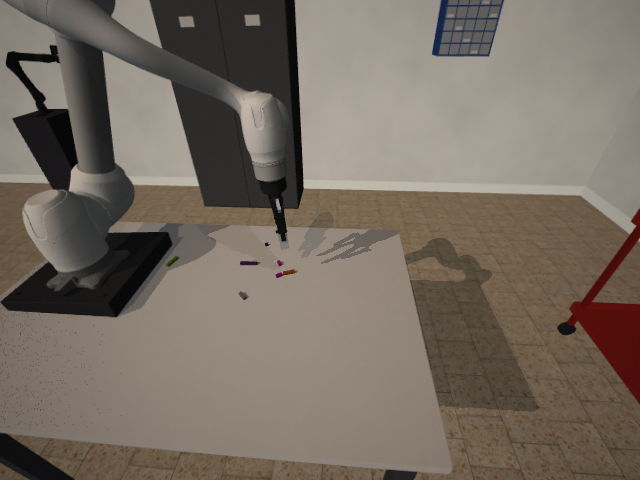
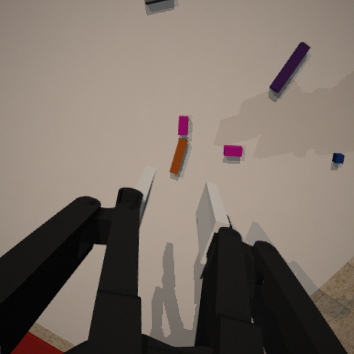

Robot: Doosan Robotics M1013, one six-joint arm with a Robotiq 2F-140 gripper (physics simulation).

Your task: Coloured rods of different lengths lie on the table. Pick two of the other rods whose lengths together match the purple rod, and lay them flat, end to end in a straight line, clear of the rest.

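Pixels of known places: gripper, fingertip midpoint: (image 1: 283, 244) (image 2: 176, 191); arm's base at its link origin: (image 1: 91, 269).
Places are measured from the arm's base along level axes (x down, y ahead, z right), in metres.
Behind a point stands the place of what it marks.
Observation:
The purple rod (image 1: 249, 263) @[x 0.044, y 0.503, z -0.122 m] (image 2: 290, 67) @[x 0.041, y 0.500, z -0.125 m] lies flat on the table. An orange rod (image 1: 289, 272) @[x 0.044, y 0.656, z -0.086 m] (image 2: 179, 156) @[x 0.041, y 0.652, z -0.090 m] lies flat, its end close to the end of a magenta rod (image 1: 279, 274) @[x 0.042, y 0.624, z -0.070 m] (image 2: 183, 125) @[x 0.041, y 0.621, z -0.073 m]; the two are slightly angled to each other, and I cannot tell whether they touch. A second magenta rod (image 1: 279, 262) @[x 0.042, y 0.611, z -0.133 m] (image 2: 233, 151) @[x 0.041, y 0.610, z -0.135 m] lies apart from them. A small blue piece (image 1: 266, 244) @[x 0.044, y 0.538, z -0.238 m] (image 2: 338, 158) @[x 0.041, y 0.538, z -0.240 m] and a green rod (image 1: 172, 261) @[x 0.044, y 0.217, z -0.110 m] lie farther off. My gripper (image 1: 282, 238) @[x -0.073, y 0.645, z -0.091 m] (image 2: 176, 191) @[x -0.073, y 0.645, z -0.091 m] is partly open and empty, raised above the table beyond the orange rod.
A grey piece (image 1: 243, 295) @[x 0.041, y 0.529, z 0.035 m] (image 2: 160, 5) lies toward the table's front. The robot's black base plate (image 1: 136, 268) @[x -0.008, y 0.160, z -0.008 m] stands at the table's left. A red cart (image 1: 602, 271) stands on the floor at the right, and a dark cabinet (image 1: 232, 129) is behind the table.

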